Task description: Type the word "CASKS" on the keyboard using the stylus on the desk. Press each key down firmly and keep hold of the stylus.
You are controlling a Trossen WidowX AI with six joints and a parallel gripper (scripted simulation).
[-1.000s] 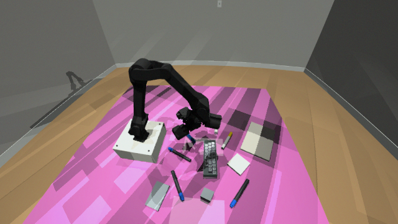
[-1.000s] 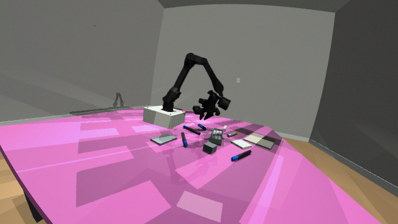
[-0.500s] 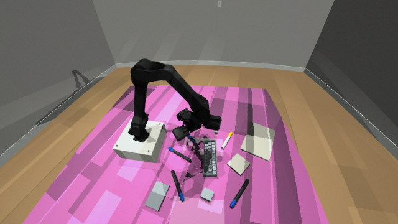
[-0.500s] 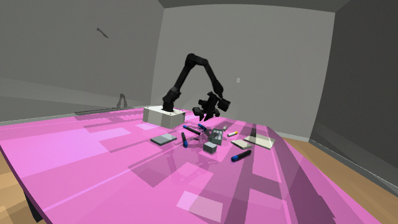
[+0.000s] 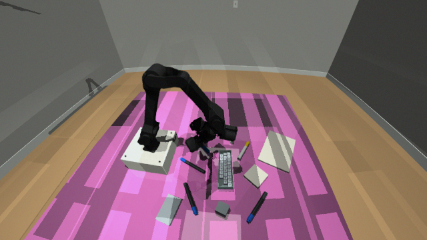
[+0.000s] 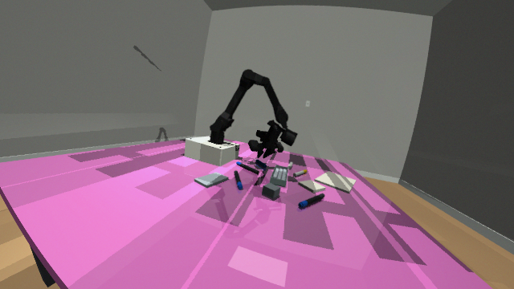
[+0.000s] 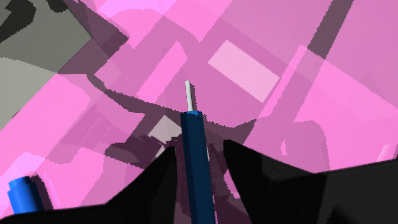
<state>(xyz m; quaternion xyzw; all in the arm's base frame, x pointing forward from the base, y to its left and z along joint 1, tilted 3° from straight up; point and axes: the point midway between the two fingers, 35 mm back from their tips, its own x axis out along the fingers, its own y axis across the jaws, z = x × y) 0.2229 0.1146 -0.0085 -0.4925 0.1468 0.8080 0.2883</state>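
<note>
Right now the blue stylus is 10 mm behind my gripper tip, 10 mm to the left of it and 30 mm below it. The rest, counted from my gripper tip: grey block: 170 mm ahead, 290 mm to the right, 20 mm below; then stylus tip: 40 mm behind, 30 mm to the left, 30 mm below; then white-and-yellow marker: 230 mm ahead, 20 mm to the left, 30 mm below.
</note>
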